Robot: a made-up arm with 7 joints. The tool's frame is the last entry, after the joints.
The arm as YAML. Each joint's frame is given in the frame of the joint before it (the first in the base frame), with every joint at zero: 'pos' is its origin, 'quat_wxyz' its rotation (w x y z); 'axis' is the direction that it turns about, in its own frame. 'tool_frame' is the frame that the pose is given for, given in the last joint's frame.
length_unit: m
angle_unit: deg
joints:
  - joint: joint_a
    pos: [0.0, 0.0, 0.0]
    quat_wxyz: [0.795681, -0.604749, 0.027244, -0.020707]
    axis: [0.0, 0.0, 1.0]
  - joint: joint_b
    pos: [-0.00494, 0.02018, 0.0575]
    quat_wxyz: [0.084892, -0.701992, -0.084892, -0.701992]
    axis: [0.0, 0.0, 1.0]
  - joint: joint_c
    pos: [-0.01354, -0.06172, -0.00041]
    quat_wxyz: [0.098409, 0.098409, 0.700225, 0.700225]
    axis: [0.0, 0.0, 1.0]
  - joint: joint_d
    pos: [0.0, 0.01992, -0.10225]
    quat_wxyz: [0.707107, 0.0, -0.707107, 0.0]
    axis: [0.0, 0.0, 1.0]
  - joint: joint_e
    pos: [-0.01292, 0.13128, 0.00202]
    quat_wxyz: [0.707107, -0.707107, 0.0, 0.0]
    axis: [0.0, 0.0, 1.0]
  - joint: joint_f
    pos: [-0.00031, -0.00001, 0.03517]
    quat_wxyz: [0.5, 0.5, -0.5, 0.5]
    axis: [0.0, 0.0, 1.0]
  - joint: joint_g
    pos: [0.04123, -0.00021, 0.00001]
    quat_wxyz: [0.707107, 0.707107, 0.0, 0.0]
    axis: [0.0, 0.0, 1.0]
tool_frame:
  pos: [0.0, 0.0, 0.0]
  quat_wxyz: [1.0, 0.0, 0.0, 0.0]
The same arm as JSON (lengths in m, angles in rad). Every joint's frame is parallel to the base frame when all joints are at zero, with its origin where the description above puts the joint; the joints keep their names.
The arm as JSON. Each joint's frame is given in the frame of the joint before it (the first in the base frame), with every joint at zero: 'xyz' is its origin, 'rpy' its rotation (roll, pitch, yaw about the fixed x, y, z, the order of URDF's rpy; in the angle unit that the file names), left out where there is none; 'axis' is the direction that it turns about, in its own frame. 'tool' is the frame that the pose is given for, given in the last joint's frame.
{"units": {"length": "m", "angle": "rad"}, "joints": [{"name": "joint_a", "type": "revolute", "origin": {"xyz": [0.0, 0.0, 0.0]}, "axis": [0.068403, 0.961235, 0.26711]}, {"name": "joint_b", "type": "revolute", "origin": {"xyz": [-0.001, 0.061, -0.004]}, "axis": [0.968889, -0.0002, -0.247497]}, {"name": "joint_c", "type": "revolute", "origin": {"xyz": [-0.016, 0.004, -0.061]}, "axis": [0.247497, -0.0001, 0.968889]}, {"name": "joint_d", "type": "revolute", "origin": {"xyz": [-0.006, 0.0, -0.104]}, "axis": [0.0002, 1.0, 0.0]}, {"name": "joint_e", "type": "revolute", "origin": {"xyz": [0.124, 0.002, -0.045]}, "axis": [0.968889, -0.0002, -0.247497]}, {"name": "joint_f", "type": "revolute", "origin": {"xyz": [0.034, 0.0, -0.009]}, "axis": [0.0002, 1.0, 0.0]}, {"name": "joint_g", "type": "revolute", "origin": {"xyz": [0.04, 0.0, -0.01]}, "axis": [0.247497, -0.0001, 0.968889]}], "tool": {"origin": {"xyz": [0.0, 0.0, 0.0], "rpy": [0.0, 0.2501, -0.0002]}}}
